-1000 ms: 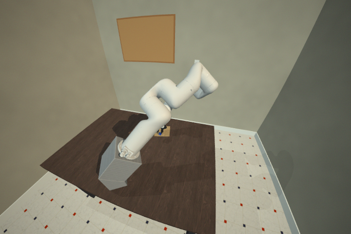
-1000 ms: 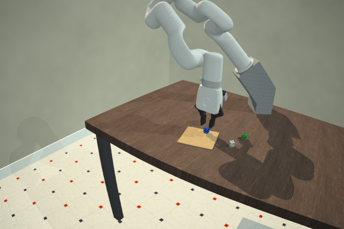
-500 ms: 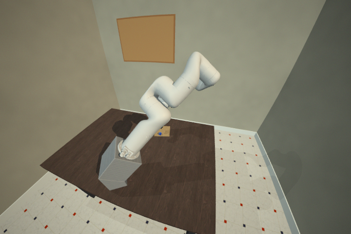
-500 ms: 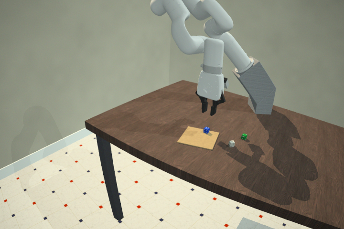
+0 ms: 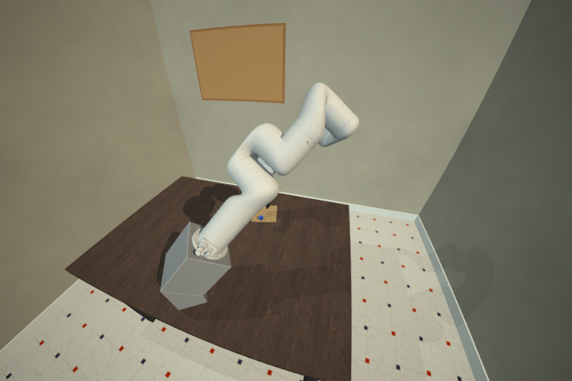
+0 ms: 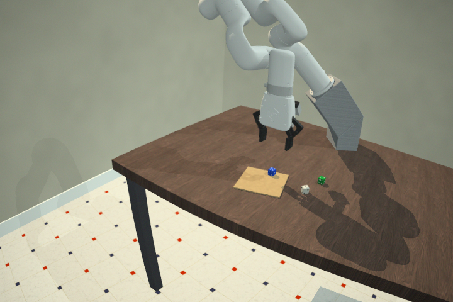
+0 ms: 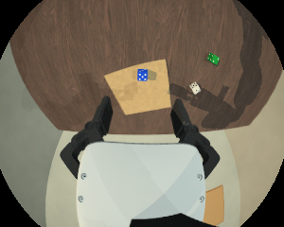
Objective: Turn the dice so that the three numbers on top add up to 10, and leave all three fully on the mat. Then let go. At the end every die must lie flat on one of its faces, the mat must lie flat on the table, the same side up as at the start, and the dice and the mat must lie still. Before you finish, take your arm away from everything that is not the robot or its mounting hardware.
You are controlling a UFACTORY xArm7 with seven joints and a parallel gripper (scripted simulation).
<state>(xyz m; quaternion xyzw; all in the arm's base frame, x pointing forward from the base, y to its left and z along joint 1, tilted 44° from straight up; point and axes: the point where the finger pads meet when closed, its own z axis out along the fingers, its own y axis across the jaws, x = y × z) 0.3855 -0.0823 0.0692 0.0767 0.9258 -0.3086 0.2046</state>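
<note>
My hand is 170 mm to the right of the green die, 110 mm above it and 20 mm past it. Round my hand: tan mat 110 mm below, 50 mm ahead, 20 mm to the right; then white die 120 mm to the left, 110 mm below, 60 mm ahead; then blue die 100 mm below.
</note>
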